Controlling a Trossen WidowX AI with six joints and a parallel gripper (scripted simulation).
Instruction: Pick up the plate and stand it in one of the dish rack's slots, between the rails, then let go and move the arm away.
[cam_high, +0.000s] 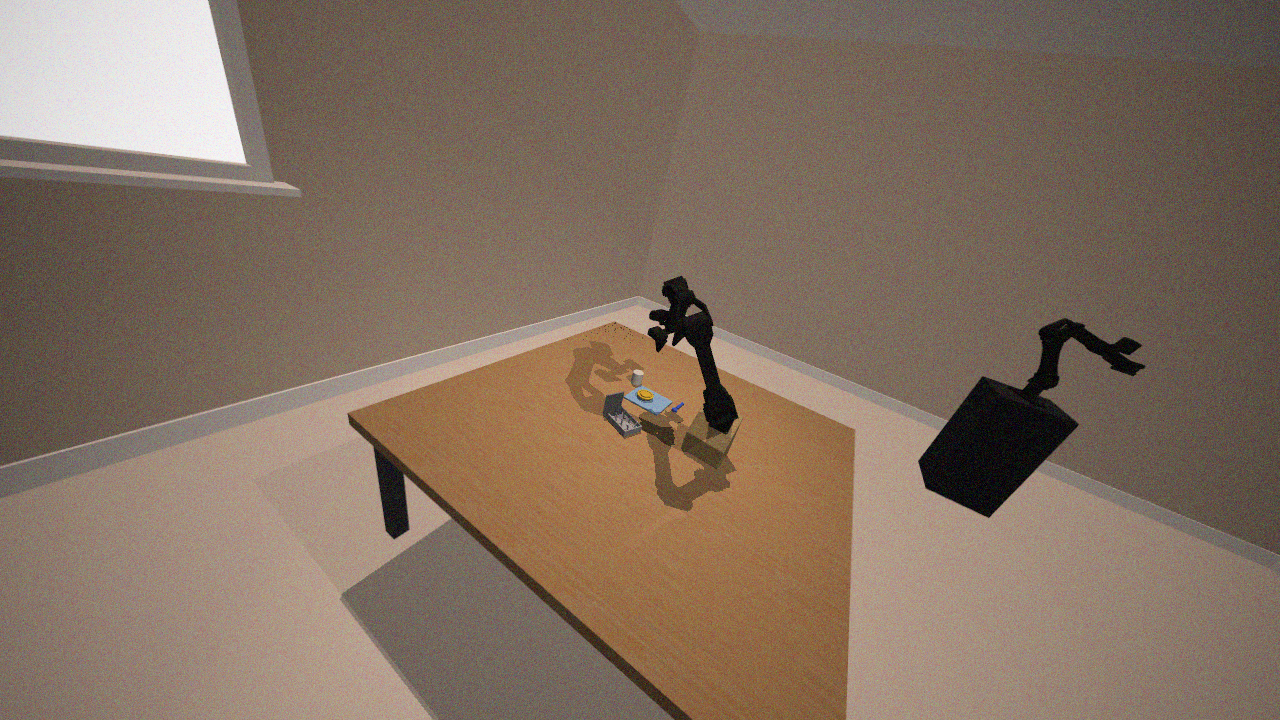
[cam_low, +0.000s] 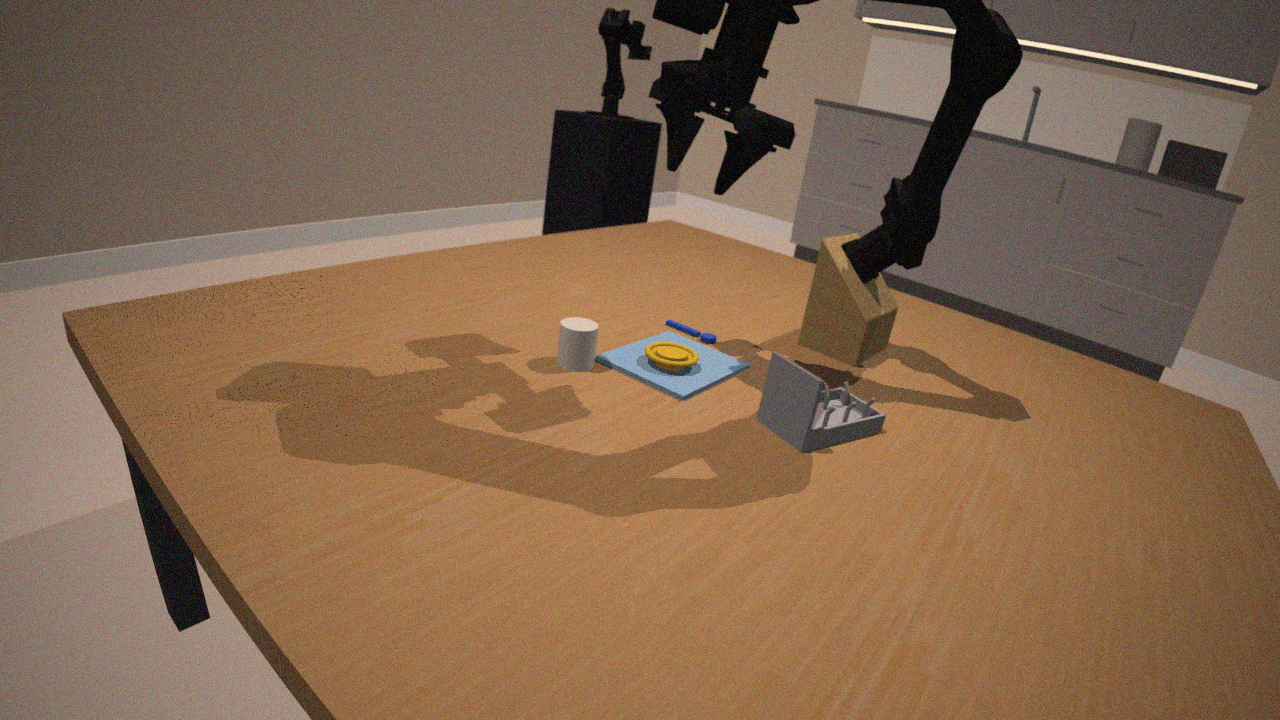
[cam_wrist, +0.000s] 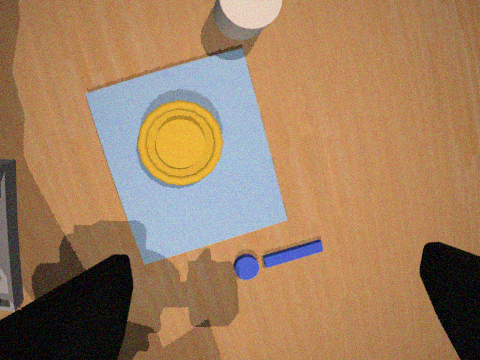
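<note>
Right now my gripper tip is 210 mm above the yellow plate, 20 mm to the right of it and 20 mm short of it. The rest, counted from my gripper tip: white cup: 200 mm below, 110 mm ahead, 50 mm to the right; then blue utensil: 220 mm below, 110 mm behind, 20 mm to the right; then blue mat: 220 mm below, 20 mm to the left.
</note>
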